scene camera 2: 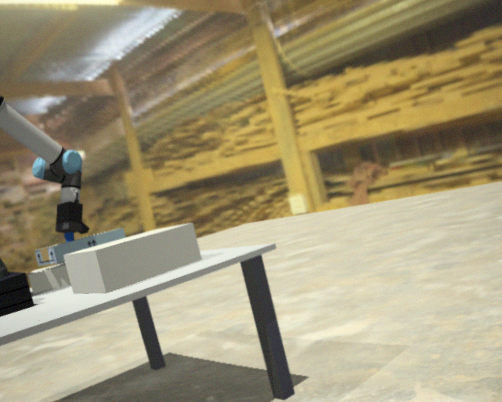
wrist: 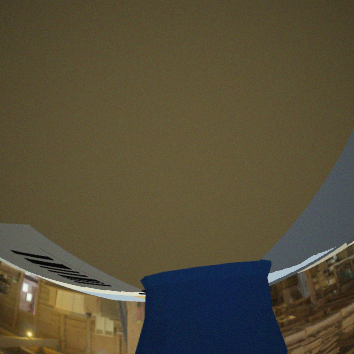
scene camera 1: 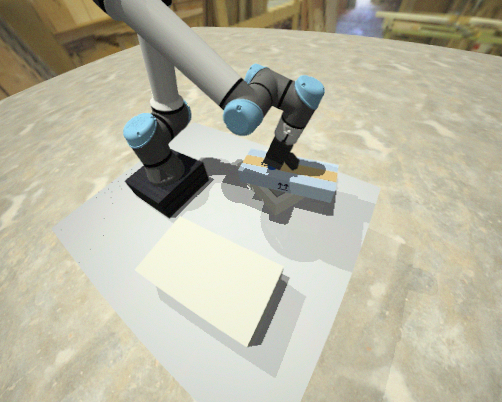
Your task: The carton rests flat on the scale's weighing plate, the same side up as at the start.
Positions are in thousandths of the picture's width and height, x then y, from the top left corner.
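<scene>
Carton (scene camera 1: 626, 447), also in scene camera 2 (scene camera 2: 107, 633) and in the wrist view (wrist: 405, 405). Cream block (scene camera 1: 461, 715), also in scene camera 2 (scene camera 2: 202, 670). Scale (scene camera 1: 553, 501); the wrist view does not show it, hidden by the carton. My suction cup (wrist: 657, 849) in view.
</scene>
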